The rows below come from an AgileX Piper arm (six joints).
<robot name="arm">
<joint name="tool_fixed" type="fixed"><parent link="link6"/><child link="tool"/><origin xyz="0 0 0" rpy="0 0 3.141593"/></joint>
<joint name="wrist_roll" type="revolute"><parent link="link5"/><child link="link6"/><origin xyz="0 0.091 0" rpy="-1.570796 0 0"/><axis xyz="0 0 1"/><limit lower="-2.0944" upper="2.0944"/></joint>
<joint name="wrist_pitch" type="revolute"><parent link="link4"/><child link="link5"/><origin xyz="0 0 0" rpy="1.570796 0 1.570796"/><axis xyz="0 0 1"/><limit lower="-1.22" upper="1.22"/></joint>
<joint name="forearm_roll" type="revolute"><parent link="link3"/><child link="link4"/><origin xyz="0.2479 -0.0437 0" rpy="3.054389 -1.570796 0"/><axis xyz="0 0 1"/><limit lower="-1.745" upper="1.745"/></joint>
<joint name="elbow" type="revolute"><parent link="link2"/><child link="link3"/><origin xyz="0.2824 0.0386 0" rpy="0 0 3.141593"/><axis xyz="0 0 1"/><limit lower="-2.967" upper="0"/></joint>
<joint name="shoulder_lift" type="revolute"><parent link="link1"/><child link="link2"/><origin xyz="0 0 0" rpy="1.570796 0 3.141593"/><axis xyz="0 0 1"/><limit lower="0" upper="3.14"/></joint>
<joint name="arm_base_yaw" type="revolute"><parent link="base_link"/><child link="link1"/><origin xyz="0 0 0.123" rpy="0 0 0"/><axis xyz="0 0 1"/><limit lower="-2.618" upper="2.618"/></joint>
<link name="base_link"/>
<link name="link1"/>
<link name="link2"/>
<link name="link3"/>
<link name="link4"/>
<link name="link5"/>
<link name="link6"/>
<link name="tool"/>
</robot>
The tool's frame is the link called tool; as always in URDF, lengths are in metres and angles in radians.
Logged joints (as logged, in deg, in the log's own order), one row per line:
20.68, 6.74, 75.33, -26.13, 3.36, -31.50
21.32, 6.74, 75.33, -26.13, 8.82, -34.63
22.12, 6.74, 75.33, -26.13, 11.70, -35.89
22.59, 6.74, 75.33, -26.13, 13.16, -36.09
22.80, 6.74, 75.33, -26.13, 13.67, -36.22
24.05, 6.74, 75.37, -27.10, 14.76, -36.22
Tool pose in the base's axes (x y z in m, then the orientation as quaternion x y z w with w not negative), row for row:
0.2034, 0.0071, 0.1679, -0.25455, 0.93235, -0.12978, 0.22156
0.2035, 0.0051, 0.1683, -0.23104, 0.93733, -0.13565, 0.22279
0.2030, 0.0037, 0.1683, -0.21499, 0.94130, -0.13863, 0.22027
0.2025, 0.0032, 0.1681, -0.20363, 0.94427, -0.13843, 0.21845
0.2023, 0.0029, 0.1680, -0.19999, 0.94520, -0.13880, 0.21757
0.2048, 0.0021, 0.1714, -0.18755, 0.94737, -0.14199, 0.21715
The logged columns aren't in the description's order. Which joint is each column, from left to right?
Columns, left to right: wrist_pitch, arm_base_yaw, shoulder_lift, elbow, wrist_roll, forearm_roll.
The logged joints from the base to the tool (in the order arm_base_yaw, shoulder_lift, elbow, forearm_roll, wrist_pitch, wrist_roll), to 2 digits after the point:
6.74, 75.33, -26.13, -31.50, 20.68, 3.36
6.74, 75.33, -26.13, -34.63, 21.32, 8.82
6.74, 75.33, -26.13, -35.89, 22.12, 11.70
6.74, 75.33, -26.13, -36.09, 22.59, 13.16
6.74, 75.33, -26.13, -36.22, 22.80, 13.67
6.74, 75.37, -27.10, -36.22, 24.05, 14.76

